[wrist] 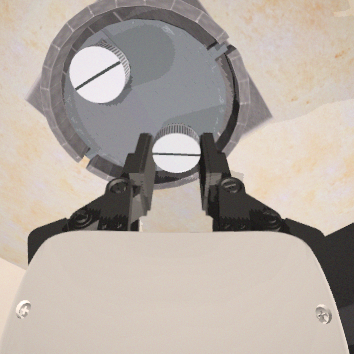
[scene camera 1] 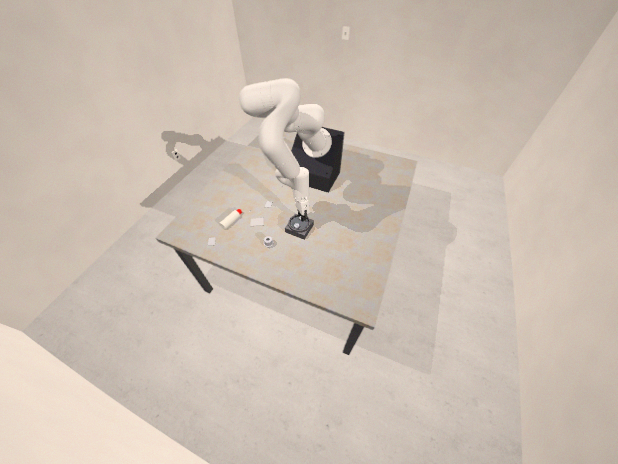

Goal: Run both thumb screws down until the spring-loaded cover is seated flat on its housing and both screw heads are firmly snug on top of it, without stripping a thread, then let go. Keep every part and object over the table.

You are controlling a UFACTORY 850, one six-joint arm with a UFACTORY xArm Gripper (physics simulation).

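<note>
The dark square housing [scene camera 1: 299, 235] [wrist: 257, 111] stands on the table [scene camera 1: 320, 270], with a raised round rim. The grey round cover [wrist: 150, 102] lies inside that rim; its seating height is hard to judge. One thumb screw [wrist: 97, 75] stands at the cover's upper left in the wrist view, slot slanted, clear of the fingers. My gripper [scene camera 1: 302, 216] [wrist: 176, 151] points down over the housing and is shut on the other thumb screw [wrist: 176, 154], with one finger against each side of its head. That slot lies nearly level across the view. The screws' threads are hidden.
A white bottle with a red cap [scene camera 1: 231, 219] lies at the left. Pale flat cards [scene camera 1: 257, 222] [scene camera 1: 269, 204] [scene camera 1: 212, 241] lie around it. A small round white-and-grey part [scene camera 1: 269, 242] stands left of the housing. The arm's black pedestal [scene camera 1: 321, 175] is behind.
</note>
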